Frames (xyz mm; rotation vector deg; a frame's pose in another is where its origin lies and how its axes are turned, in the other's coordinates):
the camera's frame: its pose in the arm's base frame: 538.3 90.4 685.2 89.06 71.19 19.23
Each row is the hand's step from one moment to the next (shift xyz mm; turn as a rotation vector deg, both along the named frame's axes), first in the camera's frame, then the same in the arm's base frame.
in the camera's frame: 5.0 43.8 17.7 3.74 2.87 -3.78
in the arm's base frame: 38.3 -0.7 28.0 0.29 5.49 2.51
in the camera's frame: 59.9 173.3 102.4 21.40 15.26 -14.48
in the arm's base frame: 192.4 12.7 83.3 6.31 27.37 10.57
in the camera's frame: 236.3 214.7 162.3 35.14 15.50 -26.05
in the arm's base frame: 332.2 130.8 29.0 3.63 45.12 10.21
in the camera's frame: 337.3 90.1 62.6 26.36 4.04 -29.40
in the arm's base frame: 234.7 255.4 -74.2 -8.58 38.41 5.15
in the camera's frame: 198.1 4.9 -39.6 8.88 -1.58 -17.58
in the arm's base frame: 56.0 186.5 -53.9 -10.12 16.82 2.28
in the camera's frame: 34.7 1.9 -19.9 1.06 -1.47 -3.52
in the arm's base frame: 0.8 39.9 -3.5 -2.94 2.64 -0.25
